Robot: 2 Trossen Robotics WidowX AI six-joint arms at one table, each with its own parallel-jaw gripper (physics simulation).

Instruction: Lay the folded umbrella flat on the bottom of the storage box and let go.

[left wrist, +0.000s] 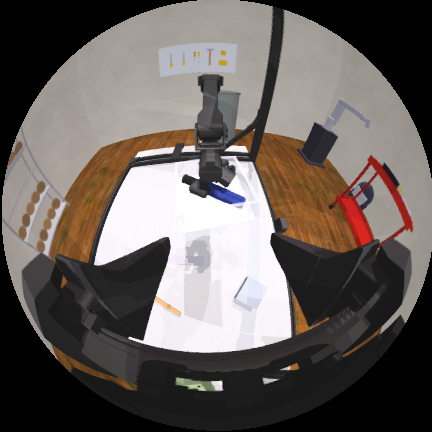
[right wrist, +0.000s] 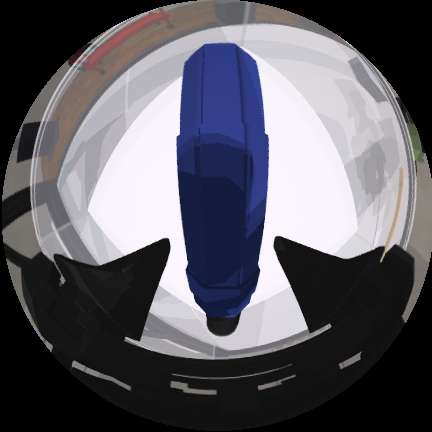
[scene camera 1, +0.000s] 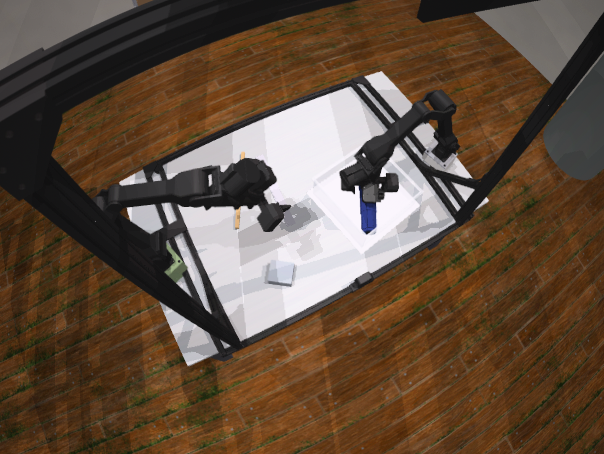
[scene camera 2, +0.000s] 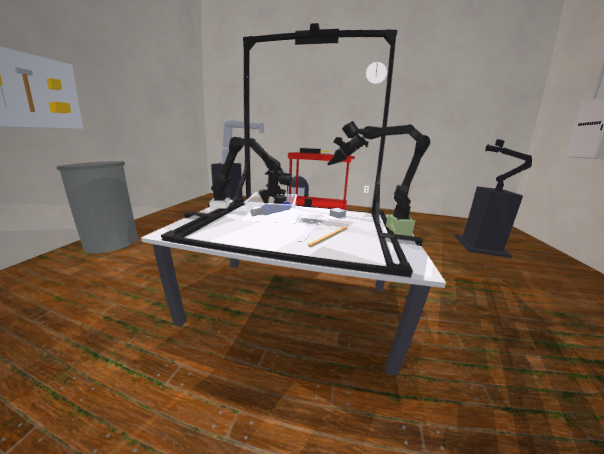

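Observation:
The folded blue umbrella [scene camera 1: 368, 220] [left wrist: 229, 195] [right wrist: 222, 165], with a black end, lies flat on the bottom of the clear storage box [scene camera 1: 363, 246] [left wrist: 190, 224] [right wrist: 310, 165]. In scene camera 2 the umbrella [scene camera 2: 272, 209] shows through the box wall. My right gripper [right wrist: 222, 242] is open inside the box, low over the umbrella near its black end. Its fingers stand apart on either side of the umbrella, with gaps showing. In scene camera 1 the right gripper hides part of the umbrella. My left gripper [scene camera 2: 330, 162] [left wrist: 220, 240] is open and empty, high above the table, outside the box.
A grey-blue block [scene camera 1: 281, 273] [scene camera 2: 337, 213] [left wrist: 251, 293] lies on the table. An orange stick [scene camera 1: 237, 220] [scene camera 2: 327, 236] [left wrist: 167, 306] lies below the left arm. The box's walls surround the right gripper. Black rails border the table, and black posts rise at its sides.

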